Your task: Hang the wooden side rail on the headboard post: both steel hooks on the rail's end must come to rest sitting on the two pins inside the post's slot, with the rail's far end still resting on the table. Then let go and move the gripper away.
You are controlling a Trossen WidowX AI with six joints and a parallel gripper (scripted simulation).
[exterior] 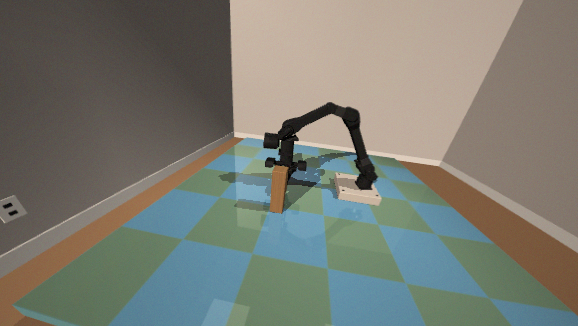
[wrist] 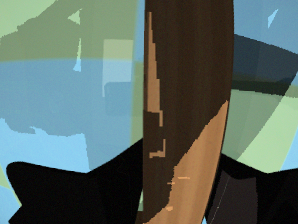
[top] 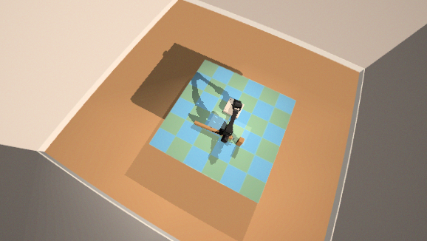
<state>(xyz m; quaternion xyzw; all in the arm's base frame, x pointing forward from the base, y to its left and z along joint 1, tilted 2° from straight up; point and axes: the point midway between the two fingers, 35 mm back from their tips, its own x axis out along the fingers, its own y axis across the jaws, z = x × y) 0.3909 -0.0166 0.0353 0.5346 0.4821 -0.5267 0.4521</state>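
My gripper tip is 16 cm to the right of the wooden headboard post, 5 cm below it and 3 cm short of it.
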